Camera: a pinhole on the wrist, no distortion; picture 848 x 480 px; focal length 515.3 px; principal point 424.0 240.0 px. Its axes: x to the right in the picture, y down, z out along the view. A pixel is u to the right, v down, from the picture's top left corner.
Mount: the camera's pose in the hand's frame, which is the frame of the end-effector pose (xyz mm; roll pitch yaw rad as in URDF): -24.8 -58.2 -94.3 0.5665 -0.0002 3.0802
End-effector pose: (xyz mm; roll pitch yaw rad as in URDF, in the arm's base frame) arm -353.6 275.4 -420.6 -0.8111 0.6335 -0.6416
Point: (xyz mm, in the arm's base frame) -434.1 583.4 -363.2
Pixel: 841.0 10.1
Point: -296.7 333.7 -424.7
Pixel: 346.3 205.8
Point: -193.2 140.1 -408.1
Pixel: outside the picture
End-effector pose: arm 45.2 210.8 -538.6 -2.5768 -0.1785 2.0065
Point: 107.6 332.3 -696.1
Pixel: 306.9 40.3
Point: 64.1 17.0 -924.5
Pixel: 693.8 330.0
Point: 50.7 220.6 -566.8
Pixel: 346.3 207.7
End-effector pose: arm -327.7 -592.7 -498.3 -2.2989 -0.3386 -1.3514
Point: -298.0 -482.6 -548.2
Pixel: 762.6 443.0
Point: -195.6 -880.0 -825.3
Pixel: 241.9 184.7
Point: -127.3 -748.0 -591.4
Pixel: 133.1 418.3
